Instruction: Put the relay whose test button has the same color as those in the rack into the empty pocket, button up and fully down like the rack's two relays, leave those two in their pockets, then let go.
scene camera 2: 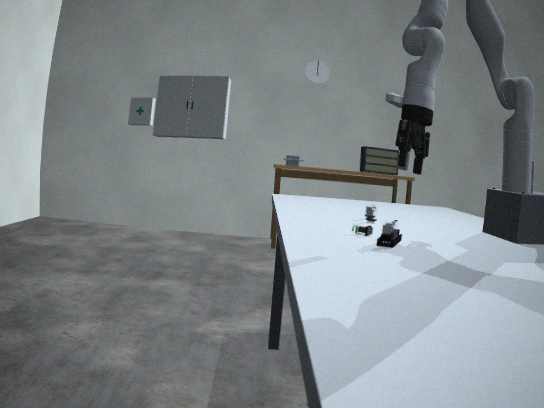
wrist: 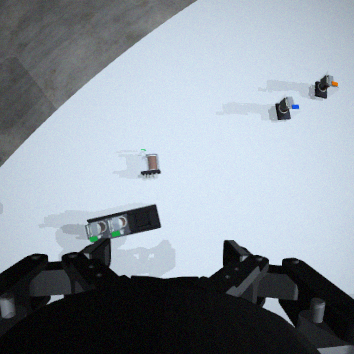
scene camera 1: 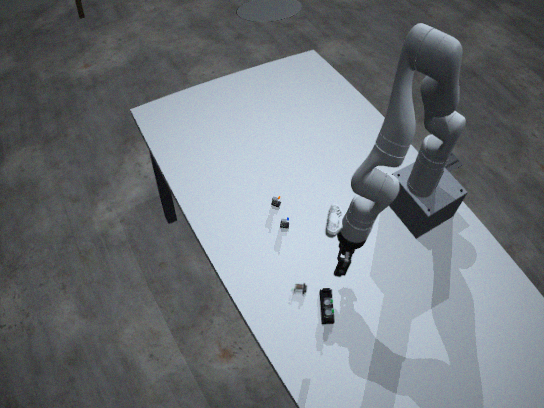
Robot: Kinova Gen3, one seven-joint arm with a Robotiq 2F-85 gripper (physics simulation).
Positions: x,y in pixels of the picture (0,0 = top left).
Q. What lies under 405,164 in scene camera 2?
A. The gripper.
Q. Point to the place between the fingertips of the gripper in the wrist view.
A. At 166,251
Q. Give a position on a black rack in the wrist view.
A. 144,218
